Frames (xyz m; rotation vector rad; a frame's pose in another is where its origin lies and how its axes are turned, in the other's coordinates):
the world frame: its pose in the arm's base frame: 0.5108 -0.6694 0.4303 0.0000 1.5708 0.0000
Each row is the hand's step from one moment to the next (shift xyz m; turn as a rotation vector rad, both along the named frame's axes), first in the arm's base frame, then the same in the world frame.
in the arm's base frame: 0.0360 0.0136 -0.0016 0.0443 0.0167 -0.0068
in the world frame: 0.0016 0.0136 0.0360 0.0068 0.0167 0.0443
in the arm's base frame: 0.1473 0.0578 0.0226 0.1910 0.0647 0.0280
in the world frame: -0.0226 0.0578 0.1473 -0.0280 0.0647 0.1910
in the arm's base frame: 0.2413 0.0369 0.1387 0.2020 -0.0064 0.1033
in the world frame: -0.1387 0.0369 0.2413 -0.1033 -0.0064 0.2020
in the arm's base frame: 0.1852 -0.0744 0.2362 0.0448 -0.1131 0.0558
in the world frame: -0.2362 -0.0744 0.1852 -0.0558 -0.1131 0.0448
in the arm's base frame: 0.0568 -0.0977 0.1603 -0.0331 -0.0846 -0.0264
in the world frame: -0.1603 -0.0977 0.0568 0.0264 -0.0846 -0.0331
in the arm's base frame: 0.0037 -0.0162 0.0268 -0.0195 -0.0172 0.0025
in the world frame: -0.0268 -0.0162 0.0037 -0.0025 -0.0172 -0.0195
